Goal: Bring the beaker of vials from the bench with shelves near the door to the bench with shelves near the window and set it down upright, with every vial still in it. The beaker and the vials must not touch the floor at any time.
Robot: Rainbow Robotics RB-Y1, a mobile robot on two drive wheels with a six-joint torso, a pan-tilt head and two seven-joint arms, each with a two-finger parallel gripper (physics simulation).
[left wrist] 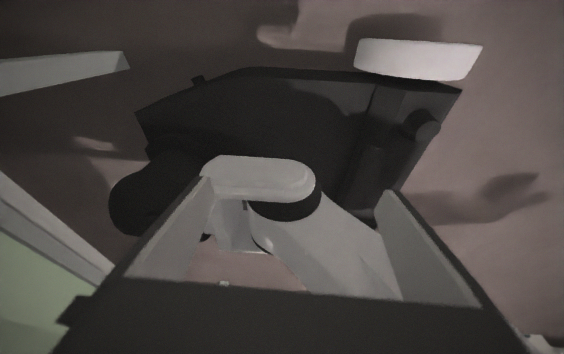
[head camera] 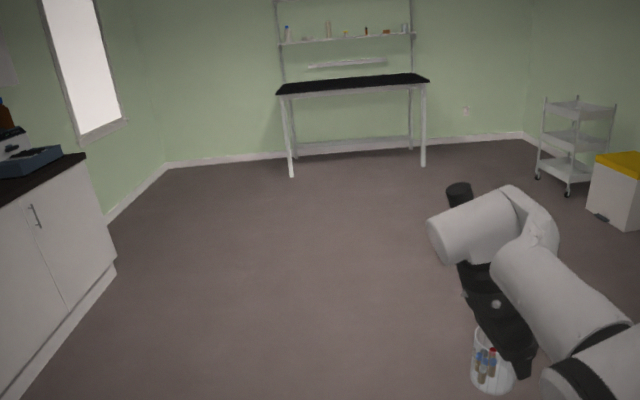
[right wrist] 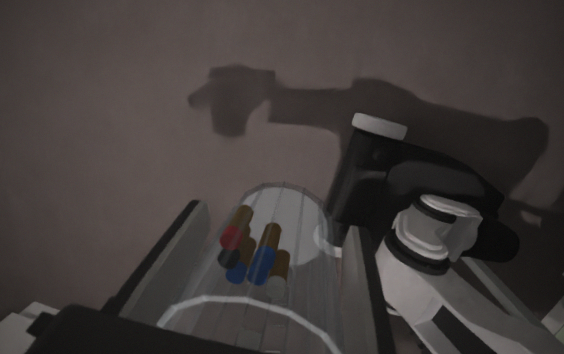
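Observation:
The clear beaker [head camera: 501, 384] [right wrist: 305, 220] is in my right gripper [head camera: 500, 362] [right wrist: 276, 225], which is shut on it, one finger on each side. In the head view it is at the lower right, roughly upright above the floor. Several brown vials [head camera: 492, 369] [right wrist: 261, 262] with red, blue, black and pale caps lean together inside it. My left gripper [left wrist: 295, 194] is open and empty, with the robot's own base behind its fingers. A bench with shelves [head camera: 350, 84] stands at the far wall, right of the window [head camera: 82, 65]; its black top shows no objects.
A white cabinet [head camera: 55, 240] with a dark counter and a blue tray-like device [head camera: 35, 160] stands at the left. A three-tier cart [head camera: 575, 172] and a white bin with a yellow lid [head camera: 617, 195] are at the right. A pale bar [left wrist: 60, 72] shows in the left wrist view.

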